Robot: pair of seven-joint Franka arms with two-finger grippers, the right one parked.
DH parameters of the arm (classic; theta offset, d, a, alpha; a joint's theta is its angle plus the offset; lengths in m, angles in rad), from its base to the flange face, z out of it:
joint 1: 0 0.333 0 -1.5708
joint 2: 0 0 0 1.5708
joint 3: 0 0.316 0.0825 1.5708
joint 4: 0 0 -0.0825 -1.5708
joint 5: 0 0.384 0 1.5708
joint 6: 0 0 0.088 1.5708
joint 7: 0 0.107 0 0
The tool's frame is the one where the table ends.
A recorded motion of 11 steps. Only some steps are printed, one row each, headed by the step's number.
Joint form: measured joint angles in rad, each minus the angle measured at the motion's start. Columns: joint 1, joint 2, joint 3, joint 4, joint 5, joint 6, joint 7.
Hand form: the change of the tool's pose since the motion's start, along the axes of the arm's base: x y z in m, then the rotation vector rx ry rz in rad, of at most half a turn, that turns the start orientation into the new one. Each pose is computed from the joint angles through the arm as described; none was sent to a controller.
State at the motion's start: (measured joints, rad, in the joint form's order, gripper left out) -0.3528 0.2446 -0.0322 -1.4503 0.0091 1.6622 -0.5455
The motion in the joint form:
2: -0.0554 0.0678 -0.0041 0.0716 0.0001 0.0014 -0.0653
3: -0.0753 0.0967 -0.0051 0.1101 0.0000 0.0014 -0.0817
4: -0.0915 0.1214 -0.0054 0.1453 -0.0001 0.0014 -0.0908
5: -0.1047 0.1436 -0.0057 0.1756 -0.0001 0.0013 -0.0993
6: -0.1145 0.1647 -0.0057 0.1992 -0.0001 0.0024 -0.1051
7: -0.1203 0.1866 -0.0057 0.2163 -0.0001 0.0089 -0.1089
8: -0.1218 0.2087 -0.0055 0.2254 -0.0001 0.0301 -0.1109
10: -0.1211 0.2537 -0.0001 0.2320 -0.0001 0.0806 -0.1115
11: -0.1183 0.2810 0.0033 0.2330 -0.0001 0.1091 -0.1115
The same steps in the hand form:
2: 0.0031 -0.0418 -0.0093 -0.0033 -0.0043 0.0066
3: 0.0051 -0.0575 -0.0099 -0.0085 -0.0124 0.0026
4: 0.0069 -0.0702 -0.0095 -0.0141 -0.0213 -0.0043
5: 0.0085 -0.0809 -0.0099 -0.0187 -0.0279 -0.0089
6: 0.0105 -0.0892 -0.0128 -0.0211 -0.0307 -0.0125
7: 0.0140 -0.0953 -0.0190 -0.0226 -0.0317 -0.0142
8: 0.0197 -0.0993 -0.0280 -0.0271 -0.0386 -0.0132
10: 0.0333 -0.1026 -0.0517 -0.0319 -0.0497 -0.0067
11: 0.0416 -0.1025 -0.0681 -0.0320 -0.0522 -0.0008

